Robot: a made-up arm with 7 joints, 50 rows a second.
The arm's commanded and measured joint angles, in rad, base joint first. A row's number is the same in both.
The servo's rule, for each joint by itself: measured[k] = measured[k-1] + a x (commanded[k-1-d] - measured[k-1]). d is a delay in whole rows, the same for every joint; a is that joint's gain. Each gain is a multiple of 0.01, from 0.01 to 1. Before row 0 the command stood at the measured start. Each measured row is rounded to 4 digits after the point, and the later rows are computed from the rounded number. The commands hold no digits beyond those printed.
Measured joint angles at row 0:
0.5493, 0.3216, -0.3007, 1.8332, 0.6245, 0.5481, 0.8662
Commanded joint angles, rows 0 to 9:
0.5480, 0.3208, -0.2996, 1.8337, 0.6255, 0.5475, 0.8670
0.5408, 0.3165, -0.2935, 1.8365, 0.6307, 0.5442, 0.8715
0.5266, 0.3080, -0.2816, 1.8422, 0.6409, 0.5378, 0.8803
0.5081, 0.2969, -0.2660, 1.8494, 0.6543, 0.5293, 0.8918
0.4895, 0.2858, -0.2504, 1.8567, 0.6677, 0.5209, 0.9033
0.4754, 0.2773, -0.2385, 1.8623, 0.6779, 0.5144, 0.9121
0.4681, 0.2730, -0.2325, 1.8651, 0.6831, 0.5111, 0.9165
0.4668, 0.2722, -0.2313, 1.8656, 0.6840, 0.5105, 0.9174
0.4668, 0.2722, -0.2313, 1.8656, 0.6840, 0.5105, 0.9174
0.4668, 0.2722, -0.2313, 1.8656, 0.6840, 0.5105, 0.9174
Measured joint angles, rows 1 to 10:
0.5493, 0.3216, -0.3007, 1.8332, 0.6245, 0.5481, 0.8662
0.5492, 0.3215, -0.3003, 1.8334, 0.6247, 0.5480, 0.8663
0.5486, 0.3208, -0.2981, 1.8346, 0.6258, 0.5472, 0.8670
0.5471, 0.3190, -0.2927, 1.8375, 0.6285, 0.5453, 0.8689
0.5444, 0.3159, -0.2839, 1.8420, 0.6331, 0.5421, 0.8721
0.5406, 0.3117, -0.2728, 1.8476, 0.6393, 0.5379, 0.8765
0.5360, 0.3069, -0.2615, 1.8532, 0.6462, 0.5332, 0.8815
0.5312, 0.3022, -0.2519, 1.8577, 0.6528, 0.5288, 0.8864
0.5267, 0.2980, -0.2451, 1.8607, 0.6584, 0.5251, 0.8907
0.5225, 0.2944, -0.2405, 1.8626, 0.6630, 0.5222, 0.8944
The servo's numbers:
d 1
a 0.07 0.14 0.33 0.38 0.18 0.20 0.14

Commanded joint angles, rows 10 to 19:
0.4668, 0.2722, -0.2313, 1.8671, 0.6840, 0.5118, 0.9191
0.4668, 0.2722, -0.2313, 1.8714, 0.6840, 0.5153, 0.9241
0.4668, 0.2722, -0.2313, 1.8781, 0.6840, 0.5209, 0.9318
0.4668, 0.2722, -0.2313, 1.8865, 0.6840, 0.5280, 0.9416
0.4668, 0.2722, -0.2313, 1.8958, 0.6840, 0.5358, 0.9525
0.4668, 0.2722, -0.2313, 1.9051, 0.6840, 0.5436, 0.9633
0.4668, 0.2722, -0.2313, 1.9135, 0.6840, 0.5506, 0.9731
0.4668, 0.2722, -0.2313, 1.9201, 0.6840, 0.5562, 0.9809
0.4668, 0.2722, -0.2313, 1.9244, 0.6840, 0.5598, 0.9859
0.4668, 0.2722, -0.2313, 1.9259, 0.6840, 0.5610, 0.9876
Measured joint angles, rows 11 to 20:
0.5186, 0.2913, -0.2375, 1.8637, 0.6668, 0.5199, 0.8976
0.5150, 0.2886, -0.2355, 1.8650, 0.6699, 0.5183, 0.9006
0.5116, 0.2863, -0.2341, 1.8674, 0.6724, 0.5177, 0.9039
0.5085, 0.2843, -0.2332, 1.8715, 0.6745, 0.5183, 0.9078
0.5056, 0.2826, -0.2326, 1.8772, 0.6762, 0.5202, 0.9125
0.5029, 0.2811, -0.2322, 1.8843, 0.6776, 0.5233, 0.9181
0.5004, 0.2799, -0.2319, 1.8922, 0.6788, 0.5274, 0.9244
0.4980, 0.2788, -0.2317, 1.9003, 0.6797, 0.5320, 0.9312
0.4958, 0.2779, -0.2316, 1.9078, 0.6805, 0.5368, 0.9382
0.4938, 0.2771, -0.2315, 1.9141, 0.6811, 0.5414, 0.9449

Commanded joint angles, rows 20 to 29:
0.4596, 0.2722, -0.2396, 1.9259, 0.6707, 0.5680, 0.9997
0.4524, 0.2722, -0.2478, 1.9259, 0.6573, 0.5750, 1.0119
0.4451, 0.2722, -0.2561, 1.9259, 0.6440, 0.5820, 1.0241
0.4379, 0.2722, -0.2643, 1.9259, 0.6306, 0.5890, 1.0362
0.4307, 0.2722, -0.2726, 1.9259, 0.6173, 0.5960, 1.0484
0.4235, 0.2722, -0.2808, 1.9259, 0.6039, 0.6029, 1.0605
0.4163, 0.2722, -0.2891, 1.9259, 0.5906, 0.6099, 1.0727
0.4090, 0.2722, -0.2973, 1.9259, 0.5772, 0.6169, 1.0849
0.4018, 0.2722, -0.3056, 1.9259, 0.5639, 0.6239, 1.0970
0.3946, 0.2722, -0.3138, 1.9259, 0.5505, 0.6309, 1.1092
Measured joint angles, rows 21 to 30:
0.4919, 0.2764, -0.2314, 1.9186, 0.6816, 0.5453, 0.9509
0.4896, 0.2758, -0.2341, 1.9214, 0.6796, 0.5498, 0.9577
0.4870, 0.2753, -0.2386, 1.9231, 0.6756, 0.5548, 0.9653
0.4841, 0.2749, -0.2444, 1.9242, 0.6699, 0.5602, 0.9735
0.4809, 0.2745, -0.2510, 1.9248, 0.6628, 0.5660, 0.9823
0.4774, 0.2742, -0.2581, 1.9252, 0.6546, 0.5720, 0.9916
0.4736, 0.2739, -0.2656, 1.9255, 0.6455, 0.5782, 1.0012
0.4696, 0.2737, -0.2734, 1.9257, 0.6356, 0.5845, 1.0112
0.4654, 0.2735, -0.2813, 1.9258, 0.6251, 0.5910, 1.0215
0.4609, 0.2733, -0.2893, 1.9258, 0.6141, 0.5976, 1.0321

